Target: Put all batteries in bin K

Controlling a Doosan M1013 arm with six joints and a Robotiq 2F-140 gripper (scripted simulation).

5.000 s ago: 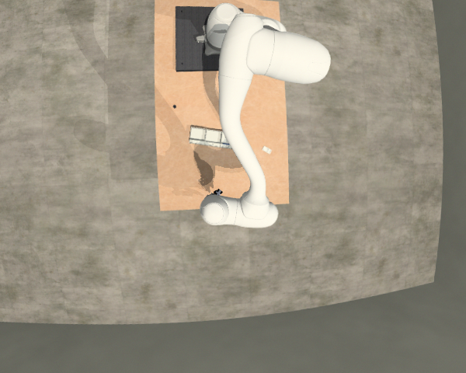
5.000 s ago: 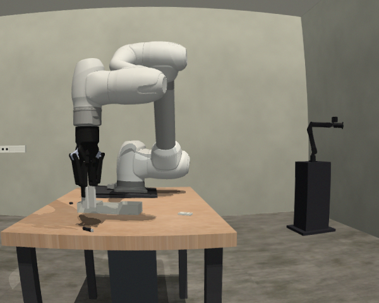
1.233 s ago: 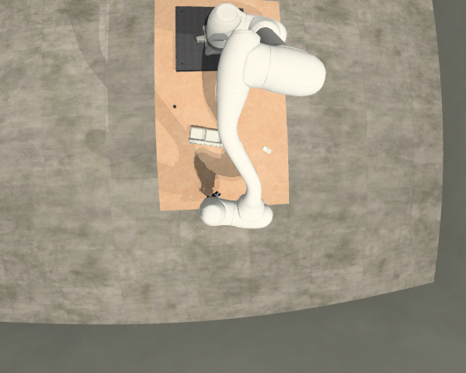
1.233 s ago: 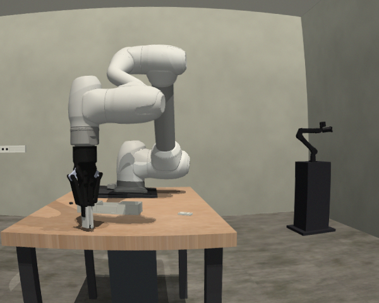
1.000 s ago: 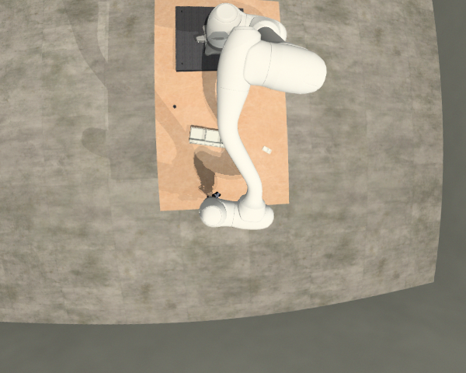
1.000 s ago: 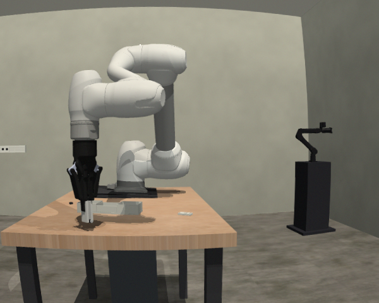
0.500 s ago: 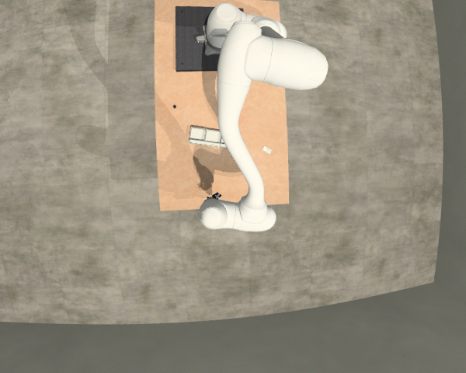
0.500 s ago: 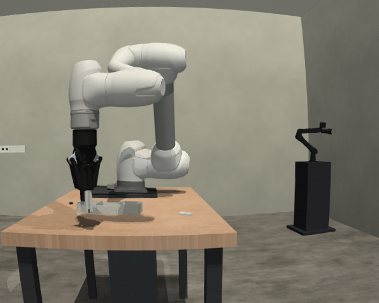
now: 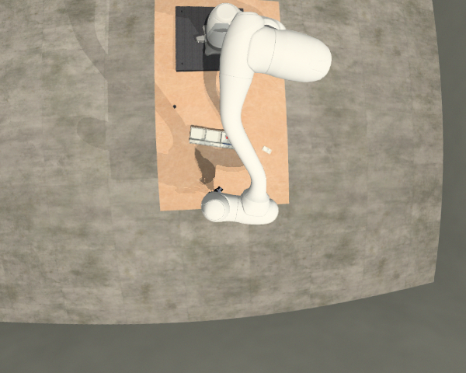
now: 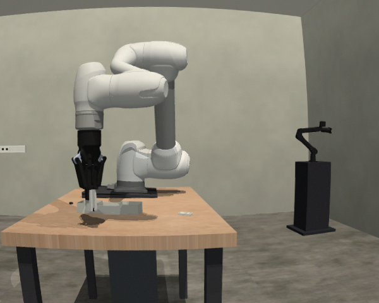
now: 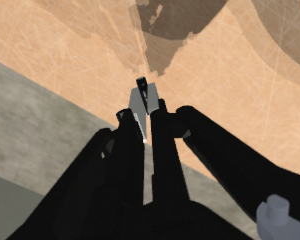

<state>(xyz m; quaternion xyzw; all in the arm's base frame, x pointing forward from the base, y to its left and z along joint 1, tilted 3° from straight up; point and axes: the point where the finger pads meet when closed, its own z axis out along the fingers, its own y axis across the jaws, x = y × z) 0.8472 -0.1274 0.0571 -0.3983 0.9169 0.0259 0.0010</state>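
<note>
Now: hand 29 cm past the red battery, 13 cm to the right of it and 8 cm above it. Also, from my hand: grey bin row 29 cm behind, 4 cm to the left, 8 cm below; then black battery 3 cm below; then blue battery 25 cm behind, 11 cm to the left, 8 cm below.
</note>
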